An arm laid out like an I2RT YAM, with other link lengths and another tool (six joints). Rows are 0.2 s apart.
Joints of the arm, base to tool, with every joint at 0 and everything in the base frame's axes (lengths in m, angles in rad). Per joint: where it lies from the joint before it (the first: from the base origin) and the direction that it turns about. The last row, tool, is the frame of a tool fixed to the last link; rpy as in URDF.
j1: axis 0 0 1 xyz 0.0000 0.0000 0.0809
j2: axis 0 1 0 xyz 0.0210 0.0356 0.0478
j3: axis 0 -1 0 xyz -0.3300 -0.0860 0.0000
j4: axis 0 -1 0 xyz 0.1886 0.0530 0.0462
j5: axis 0 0 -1 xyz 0.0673 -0.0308 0.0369
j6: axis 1 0 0 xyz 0.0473 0.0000 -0.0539
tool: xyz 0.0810 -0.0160 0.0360 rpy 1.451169 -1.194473 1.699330
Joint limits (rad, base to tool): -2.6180..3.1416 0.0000..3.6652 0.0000..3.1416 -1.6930..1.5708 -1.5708..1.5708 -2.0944..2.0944
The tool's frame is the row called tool.
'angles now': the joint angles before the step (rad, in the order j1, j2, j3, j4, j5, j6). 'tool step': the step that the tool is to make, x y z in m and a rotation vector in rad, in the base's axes. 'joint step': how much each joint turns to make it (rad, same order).
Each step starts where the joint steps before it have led.
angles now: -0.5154, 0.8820, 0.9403, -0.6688, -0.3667, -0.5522
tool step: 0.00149, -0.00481, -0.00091, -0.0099, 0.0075, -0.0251
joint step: -0.0001, 0.0077, -0.0015, 0.0092, 0.0275, 0.0045
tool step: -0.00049, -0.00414, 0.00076, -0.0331, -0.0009, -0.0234
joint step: 0.0002, -0.0031, -0.0031, 0.0138, 0.0355, -0.0105
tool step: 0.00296, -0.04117, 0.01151, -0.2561, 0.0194, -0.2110
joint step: -0.0001, 0.0275, -0.0076, 0.1316, 0.3012, -0.0890
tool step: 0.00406, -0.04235, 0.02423, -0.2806, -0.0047, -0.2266
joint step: -0.0061, 0.0507, -0.0306, 0.2453, 0.2997, -0.1318
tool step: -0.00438, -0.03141, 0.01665, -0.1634, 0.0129, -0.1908
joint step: -0.0475, 0.0521, -0.0217, 0.1890, 0.1782, -0.1091
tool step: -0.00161, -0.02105, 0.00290, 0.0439, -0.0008, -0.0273
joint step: -0.1288, 0.0583, 0.0568, -0.0289, -0.1070, 0.0122
